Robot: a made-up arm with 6 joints.
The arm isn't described. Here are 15 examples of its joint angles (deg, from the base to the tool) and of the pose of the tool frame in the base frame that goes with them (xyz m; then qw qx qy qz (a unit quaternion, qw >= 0)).
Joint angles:
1: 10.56 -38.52 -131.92 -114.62 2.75 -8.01
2: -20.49 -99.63 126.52 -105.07 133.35 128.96
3: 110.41 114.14 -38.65 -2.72 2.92 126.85
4: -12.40 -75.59 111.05 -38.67 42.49 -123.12
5: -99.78 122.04 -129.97 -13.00 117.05 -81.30
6: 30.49 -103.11 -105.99 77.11 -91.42 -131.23
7: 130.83 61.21 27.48 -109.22 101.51 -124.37
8: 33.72 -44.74 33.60 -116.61 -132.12 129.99
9: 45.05 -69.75 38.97 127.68 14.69 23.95
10: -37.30 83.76 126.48 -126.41 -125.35 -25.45
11: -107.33 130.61 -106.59 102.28 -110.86 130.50
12: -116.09 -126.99 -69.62 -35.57 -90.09 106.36
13: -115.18 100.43 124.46 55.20 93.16 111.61
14: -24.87 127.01 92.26 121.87 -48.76 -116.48
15: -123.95 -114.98 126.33 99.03 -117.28 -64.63
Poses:
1: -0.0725 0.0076 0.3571 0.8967 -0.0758 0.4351 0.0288
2: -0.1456 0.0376 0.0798 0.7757 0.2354 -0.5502 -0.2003
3: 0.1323 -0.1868 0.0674 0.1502 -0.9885 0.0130 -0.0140
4: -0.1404 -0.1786 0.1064 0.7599 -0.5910 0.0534 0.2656
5: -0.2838 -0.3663 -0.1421 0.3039 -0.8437 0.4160 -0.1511
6: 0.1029 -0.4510 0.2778 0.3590 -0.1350 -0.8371 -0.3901
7: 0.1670 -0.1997 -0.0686 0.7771 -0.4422 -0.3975 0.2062
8: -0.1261 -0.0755 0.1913 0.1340 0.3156 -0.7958 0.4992
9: -0.3689 0.0013 0.5088 0.2053 -0.5024 0.5214 0.6585
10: -0.1094 -0.1362 0.2081 0.1403 0.8558 0.4782 -0.1389
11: 0.0414 -0.3567 -0.2056 0.2880 0.4060 -0.7975 0.3409
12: 0.0200 -0.2653 -0.2329 0.2925 -0.7014 -0.5461 -0.3525
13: 0.0980 -0.0303 -0.2791 0.2012 0.6156 0.6085 0.4585
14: -0.0720 0.2350 0.0924 0.0439 -0.2309 -0.6708 0.7034
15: -0.0607 0.3010 0.0707 0.2974 0.3516 -0.8348 0.3017
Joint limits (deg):
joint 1: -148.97..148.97
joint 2: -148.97..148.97
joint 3: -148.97..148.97
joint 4: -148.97..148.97
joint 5: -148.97..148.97
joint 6: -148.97..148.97
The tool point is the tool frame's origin. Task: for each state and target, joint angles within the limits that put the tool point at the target. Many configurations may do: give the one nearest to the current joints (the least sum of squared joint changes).
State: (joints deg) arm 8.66 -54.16 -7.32 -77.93 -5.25 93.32
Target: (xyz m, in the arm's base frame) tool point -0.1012 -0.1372 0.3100
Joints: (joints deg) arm 26.52 -56.48 -10.96 -106.97 -12.15 74.16
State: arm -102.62 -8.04 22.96 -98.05 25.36 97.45
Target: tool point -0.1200 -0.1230 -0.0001
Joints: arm -54.16 23.73 22.44 -96.81 18.72 102.94
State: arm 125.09 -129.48 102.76 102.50 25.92 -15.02
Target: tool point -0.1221 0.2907 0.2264
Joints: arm 113.85 -148.97 116.30 104.09 44.66 -32.87
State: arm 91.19 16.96 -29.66 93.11 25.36 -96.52
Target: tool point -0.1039 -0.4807 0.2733
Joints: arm 114.40 10.92 -66.85 106.35 15.56 -102.28
